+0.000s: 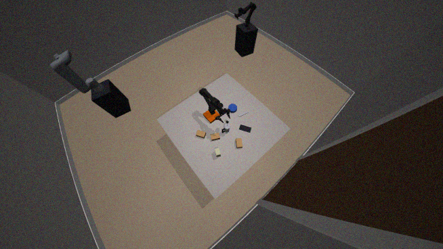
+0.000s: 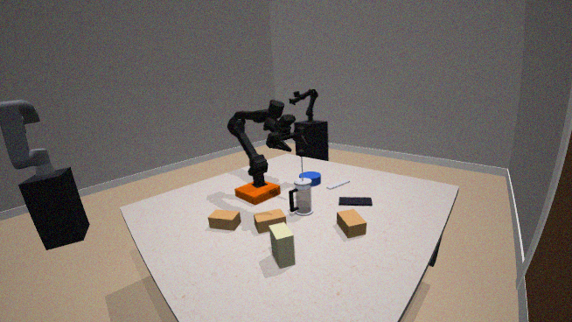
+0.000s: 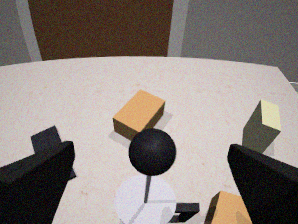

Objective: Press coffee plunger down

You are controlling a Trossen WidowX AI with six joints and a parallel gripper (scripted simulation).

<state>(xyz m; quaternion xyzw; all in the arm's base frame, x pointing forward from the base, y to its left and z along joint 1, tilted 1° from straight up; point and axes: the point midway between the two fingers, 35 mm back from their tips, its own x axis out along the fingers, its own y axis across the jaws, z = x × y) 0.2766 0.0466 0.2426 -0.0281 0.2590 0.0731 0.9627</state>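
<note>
Right now my gripper tip is 10 mm short of the coffee press, 20 mm to the left of it and 150 mm above it. Round my gripper tip: black slab: 100 mm ahead, 230 mm to the left, 270 mm below; pale block: 220 mm ahead, 240 mm to the right, 220 mm below.
</note>
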